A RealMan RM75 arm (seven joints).
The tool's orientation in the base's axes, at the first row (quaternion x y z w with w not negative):
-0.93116, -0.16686, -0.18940, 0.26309
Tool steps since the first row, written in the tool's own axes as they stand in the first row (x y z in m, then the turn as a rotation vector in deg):
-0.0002, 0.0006, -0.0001, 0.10, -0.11, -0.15
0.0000, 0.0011, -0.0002, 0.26, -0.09, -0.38
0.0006, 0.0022, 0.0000, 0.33, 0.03, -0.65
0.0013, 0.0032, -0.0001, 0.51, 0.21, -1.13
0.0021, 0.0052, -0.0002, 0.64, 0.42, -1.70
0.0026, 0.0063, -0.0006, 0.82, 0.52, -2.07
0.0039, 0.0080, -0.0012, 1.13, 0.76, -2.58
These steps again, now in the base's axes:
0.0000, -0.0006, -0.0003, 0.00, 0.03, 0.21
0.0004, -0.0010, -0.0003, 0.09, -0.08, 0.45
0.0014, -0.0016, -0.0007, 0.13, -0.31, 0.65
0.0024, -0.0024, -0.0007, 0.23, -0.69, 1.03
0.0039, -0.0039, -0.0011, 0.28, -1.14, 1.45
0.0047, -0.0049, -0.0011, 0.38, -1.39, 1.77
0.0064, -0.0063, -0.0007, 0.61, -1.80, 2.21

